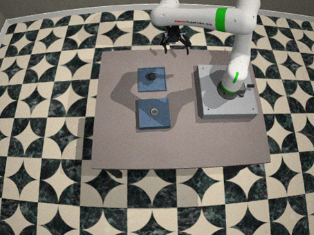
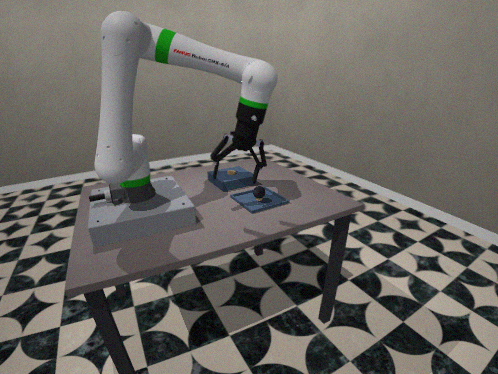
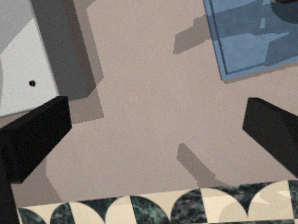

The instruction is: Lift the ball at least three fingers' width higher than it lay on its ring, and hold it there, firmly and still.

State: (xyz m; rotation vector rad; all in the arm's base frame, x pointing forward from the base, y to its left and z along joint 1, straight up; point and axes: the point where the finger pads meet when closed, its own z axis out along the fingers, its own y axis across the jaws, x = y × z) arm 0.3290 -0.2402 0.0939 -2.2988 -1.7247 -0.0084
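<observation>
My gripper is now 17 cm short of the dark ball, 13 cm above it and 11 cm to the right of it. The rest, counted from my hand: plate 17 cm ahead, 16 cm below, 11 cm to the left; blue block 37 cm to the left, 16 cm ahead, 13 cm below.
</observation>
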